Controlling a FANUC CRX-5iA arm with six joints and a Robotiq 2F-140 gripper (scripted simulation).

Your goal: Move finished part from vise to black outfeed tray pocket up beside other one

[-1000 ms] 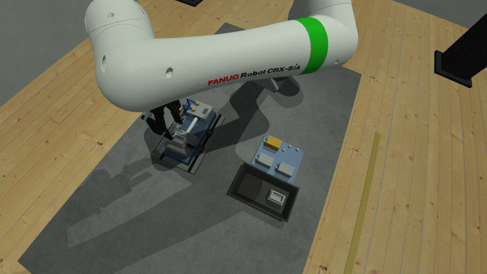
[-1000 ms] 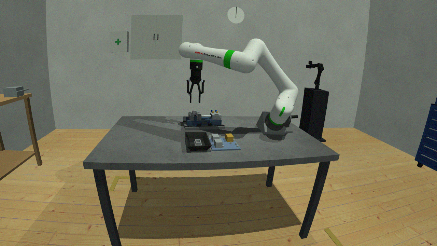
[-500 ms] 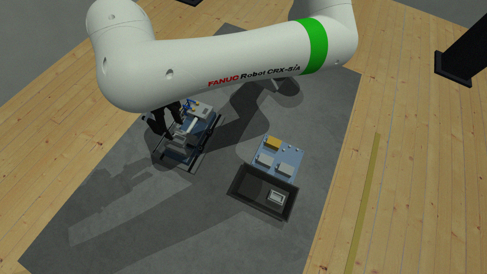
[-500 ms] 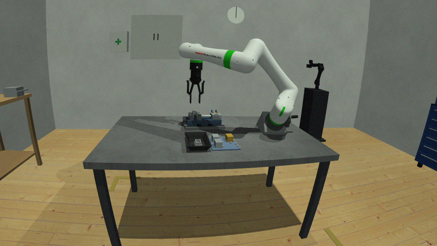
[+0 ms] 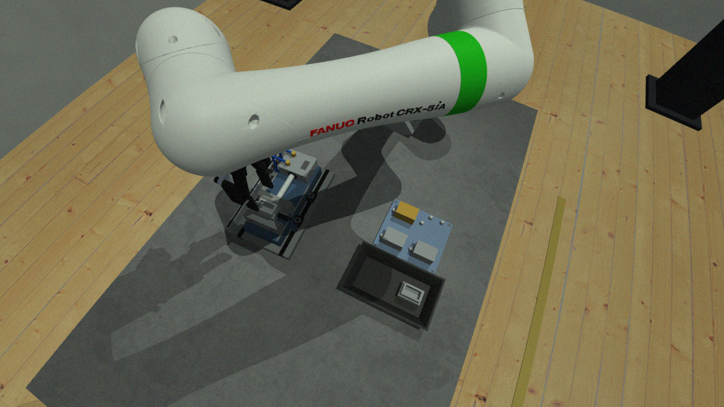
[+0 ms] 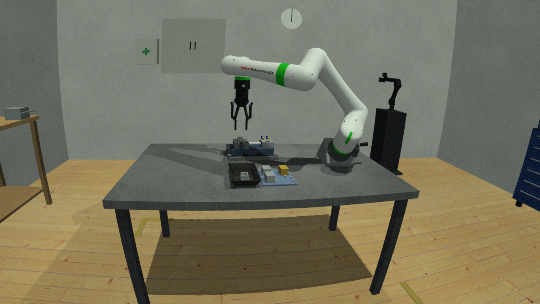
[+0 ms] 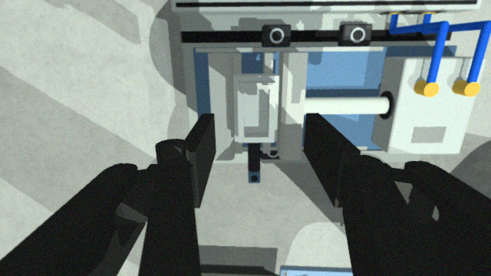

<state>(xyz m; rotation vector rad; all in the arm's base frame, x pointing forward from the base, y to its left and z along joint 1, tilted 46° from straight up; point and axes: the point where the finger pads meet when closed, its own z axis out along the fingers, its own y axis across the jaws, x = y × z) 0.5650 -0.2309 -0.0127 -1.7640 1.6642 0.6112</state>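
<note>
My hand is 90 mm past the white screw rod, 10 mm to the left of it and 120 mm above it. From my hand the other things lie so: blue fixture plate (160 mm behind, 370 mm to the left, 190 mm below); then yellow block (210 mm behind, 320 mm to the left, 170 mm below); then blue vise (70 mm behind, 10 mm to the right, 150 mm below).
</note>
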